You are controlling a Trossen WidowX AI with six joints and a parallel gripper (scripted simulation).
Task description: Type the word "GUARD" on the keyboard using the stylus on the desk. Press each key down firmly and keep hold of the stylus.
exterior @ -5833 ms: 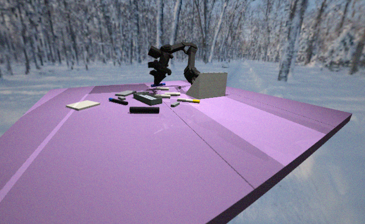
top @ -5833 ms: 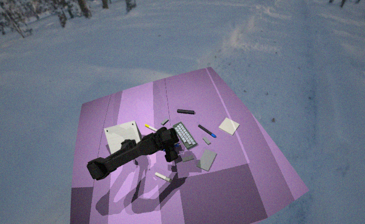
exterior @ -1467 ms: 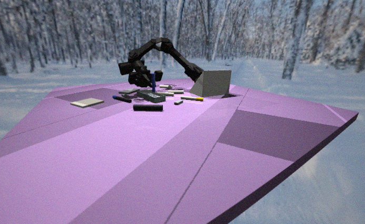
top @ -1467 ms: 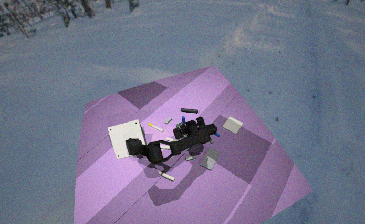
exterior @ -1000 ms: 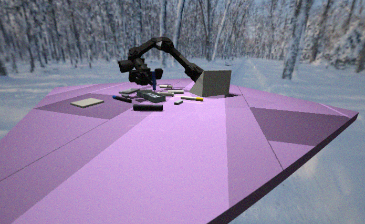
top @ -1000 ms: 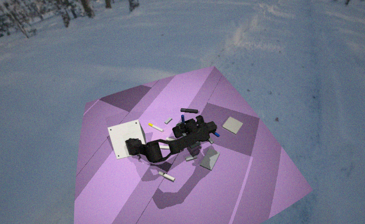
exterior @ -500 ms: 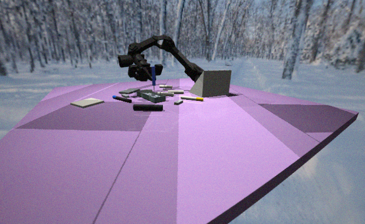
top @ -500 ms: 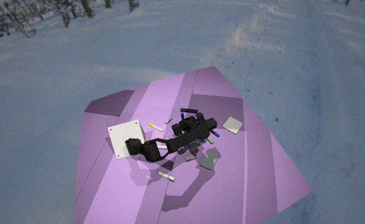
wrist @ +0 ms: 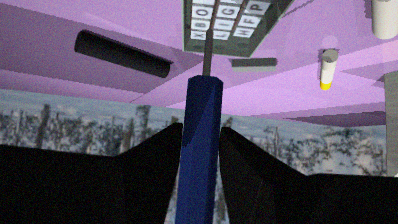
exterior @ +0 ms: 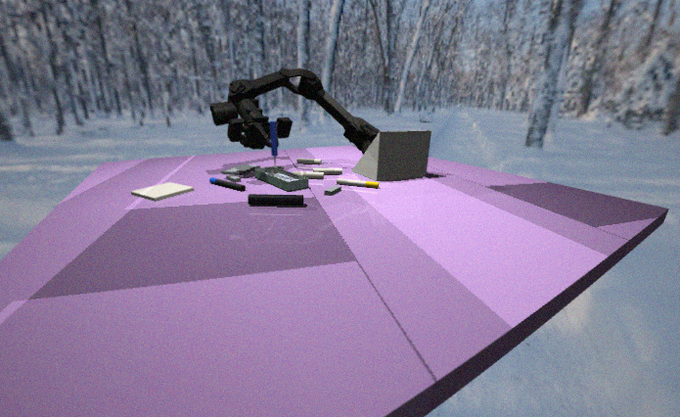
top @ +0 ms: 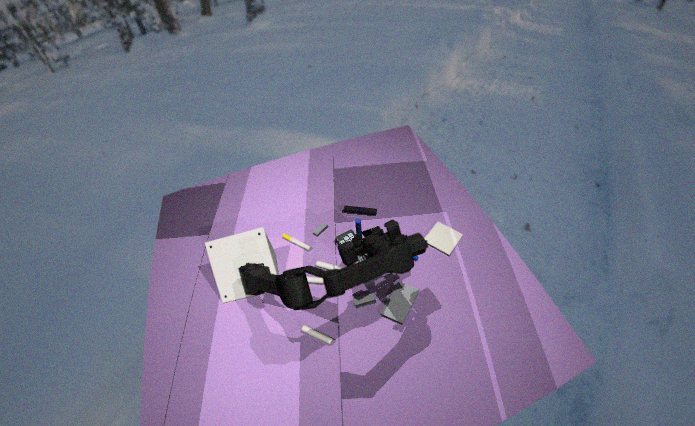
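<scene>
Right now my gripper tip is 30 mm past the grey block, 170 mm to the left of it and 100 mm above it. The rest, counted from my gripper tip: grey plate: 80 mm ahead, 210 mm to the right, 100 mm below; blue-tipped pen: 150 mm ahead, 30 mm to the right, 100 mm below; black stylus: 40 mm ahead, 180 mm to the left, 90 mm below.
</scene>
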